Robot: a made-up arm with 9 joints. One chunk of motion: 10 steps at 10 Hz.
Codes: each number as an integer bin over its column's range. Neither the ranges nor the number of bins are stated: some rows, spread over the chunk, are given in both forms.
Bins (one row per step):
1: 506 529 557 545 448 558
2: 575 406 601 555 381 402
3: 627 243 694 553 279 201
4: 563 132 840 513 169 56
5: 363 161 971 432 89 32
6: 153 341 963 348 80 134
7: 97 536 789 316 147 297
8: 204 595 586 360 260 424
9: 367 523 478 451 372 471
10: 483 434 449 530 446 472
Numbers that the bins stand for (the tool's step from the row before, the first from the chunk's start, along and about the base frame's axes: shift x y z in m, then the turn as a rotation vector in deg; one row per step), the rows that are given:
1: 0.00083 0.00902 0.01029 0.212 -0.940 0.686
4: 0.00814 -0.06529 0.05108 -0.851 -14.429 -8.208
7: -0.05157 0.01033 0.04373 -7.398 -15.493 -3.938
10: -0.00211 -0.00876 -0.00528 -0.286 -1.037 -0.837
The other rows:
2: 0.00967 -0.01400 0.01663 0.544 -4.179 -2.077
3: 0.01634 -0.04451 0.03004 0.478 -9.111 -5.639
5: -0.01749 -0.05986 0.06996 -3.543 -18.297 -8.633
6: -0.04440 -0.02617 0.06881 -6.335 -18.732 -6.826
8: -0.03786 0.02138 0.01447 -5.936 -10.029 -1.688
9: -0.01698 0.00790 -0.00110 -2.912 -4.614 -0.855

